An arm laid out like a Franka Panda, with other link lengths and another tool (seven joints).
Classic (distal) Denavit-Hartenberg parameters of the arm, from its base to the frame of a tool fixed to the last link. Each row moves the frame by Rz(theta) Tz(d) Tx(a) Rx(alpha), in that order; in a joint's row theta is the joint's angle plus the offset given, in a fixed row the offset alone. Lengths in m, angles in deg.
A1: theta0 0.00; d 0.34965; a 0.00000; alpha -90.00
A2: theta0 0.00; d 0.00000; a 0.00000; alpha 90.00
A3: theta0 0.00; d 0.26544; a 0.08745; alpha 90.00
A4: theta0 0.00; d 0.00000; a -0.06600; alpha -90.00
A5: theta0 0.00; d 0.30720; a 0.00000; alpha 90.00
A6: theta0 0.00; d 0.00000; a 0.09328; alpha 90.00
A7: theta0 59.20; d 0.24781; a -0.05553; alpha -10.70
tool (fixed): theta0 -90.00; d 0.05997; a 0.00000; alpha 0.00
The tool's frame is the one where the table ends.
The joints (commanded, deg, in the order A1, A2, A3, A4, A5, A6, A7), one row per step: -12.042, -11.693, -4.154, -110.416, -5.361, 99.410, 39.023; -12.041, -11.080, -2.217, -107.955, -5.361, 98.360, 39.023; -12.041, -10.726, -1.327, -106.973, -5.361, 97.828, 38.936; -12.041, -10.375, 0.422, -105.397, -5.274, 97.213, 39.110; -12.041, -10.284, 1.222, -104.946, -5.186, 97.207, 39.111; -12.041, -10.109, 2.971, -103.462, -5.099, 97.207, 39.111; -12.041, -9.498, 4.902, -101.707, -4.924, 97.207, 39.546; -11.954, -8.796, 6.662, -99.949, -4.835, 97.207, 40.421; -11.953, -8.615, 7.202, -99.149, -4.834, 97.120, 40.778
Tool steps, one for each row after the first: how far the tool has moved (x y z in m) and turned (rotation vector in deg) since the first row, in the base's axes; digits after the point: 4 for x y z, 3 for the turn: 0.0091, 0.0122, 0.0110, -0.629, -0.683, 1.787; 0.0121, 0.0184, 0.0143, -0.829, -0.733, 2.697; 0.0185, 0.0311, 0.0218, -1.200, -1.300, 4.174; 0.0215, 0.0373, 0.0242, -1.325, -1.638, 4.951; 0.0298, 0.0504, 0.0335, -1.792, -2.880, 6.668; 0.0395, 0.0659, 0.0413, -2.065, -4.031, 8.139; 0.0489, 0.0808, 0.0484, -2.267, -5.145, 9.109; 0.0523, 0.0852, 0.0527, -2.373, -5.699, 9.289
